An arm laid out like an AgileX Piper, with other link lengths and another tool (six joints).
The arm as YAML. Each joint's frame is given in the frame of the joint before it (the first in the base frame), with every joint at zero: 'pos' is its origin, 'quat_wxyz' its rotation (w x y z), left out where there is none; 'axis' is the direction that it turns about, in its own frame. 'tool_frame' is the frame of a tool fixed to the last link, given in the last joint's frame.
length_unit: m
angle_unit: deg
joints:
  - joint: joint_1
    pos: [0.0, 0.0, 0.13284]
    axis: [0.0, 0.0, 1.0]
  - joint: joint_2
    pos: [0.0, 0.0, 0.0]
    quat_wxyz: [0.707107, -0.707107, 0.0, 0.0]
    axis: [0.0, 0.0, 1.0]
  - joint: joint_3
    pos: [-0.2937, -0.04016, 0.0]
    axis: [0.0, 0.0, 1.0]
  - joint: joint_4
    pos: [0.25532, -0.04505, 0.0]
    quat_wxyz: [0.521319, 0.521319, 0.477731, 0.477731]
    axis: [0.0, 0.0, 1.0]
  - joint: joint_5
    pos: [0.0, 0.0, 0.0]
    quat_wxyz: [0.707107, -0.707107, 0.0, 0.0]
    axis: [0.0, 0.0, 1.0]
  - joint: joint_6
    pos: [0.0, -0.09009, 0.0]
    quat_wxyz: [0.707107, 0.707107, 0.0, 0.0]
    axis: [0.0, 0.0, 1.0]
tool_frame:
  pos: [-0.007, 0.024, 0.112]
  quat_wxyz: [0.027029, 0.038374, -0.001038, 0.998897]
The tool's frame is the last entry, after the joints.
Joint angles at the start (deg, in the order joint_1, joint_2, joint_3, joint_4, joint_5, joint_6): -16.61, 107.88, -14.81, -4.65, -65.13, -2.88
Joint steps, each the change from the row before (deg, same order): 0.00, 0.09, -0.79, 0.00, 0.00, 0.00; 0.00, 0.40, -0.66, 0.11, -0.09, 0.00; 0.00, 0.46, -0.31, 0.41, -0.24, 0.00; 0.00, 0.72, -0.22, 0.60, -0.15, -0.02; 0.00, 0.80, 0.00, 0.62, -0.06, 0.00; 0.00, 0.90, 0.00, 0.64, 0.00, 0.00; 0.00, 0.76, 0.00, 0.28, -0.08, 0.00; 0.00, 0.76, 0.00, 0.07, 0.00, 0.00; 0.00, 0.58, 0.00, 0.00, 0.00, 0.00; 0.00, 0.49, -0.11, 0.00, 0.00, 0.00; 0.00, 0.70, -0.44, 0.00, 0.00, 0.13
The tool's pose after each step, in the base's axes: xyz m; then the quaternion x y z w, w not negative. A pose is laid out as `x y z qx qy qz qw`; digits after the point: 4 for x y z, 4 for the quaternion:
0.3466 -0.0624 0.0716 0.8497 -0.0457 0.5181 0.0868
0.3498 -0.0637 0.0720 0.8481 -0.0463 0.5205 0.0878
0.3512 -0.0655 0.0712 0.8475 -0.0495 0.5209 0.0895
0.3517 -0.0676 0.0680 0.8488 -0.0541 0.5180 0.0915
0.3506 -0.0694 0.0633 0.8518 -0.0592 0.5121 0.0929
0.3493 -0.0711 0.0577 0.8555 -0.0645 0.5051 0.0942
0.3483 -0.0718 0.0533 0.8584 -0.0669 0.4999 0.0943
0.3473 -0.0717 0.0486 0.8617 -0.0678 0.4942 0.0934
0.3464 -0.0714 0.0450 0.8642 -0.0680 0.4899 0.0925
0.3463 -0.0714 0.0424 0.8658 -0.0682 0.4871 0.0919
0.3478 -0.0719 0.0396 0.8669 -0.0693 0.4853 0.0908

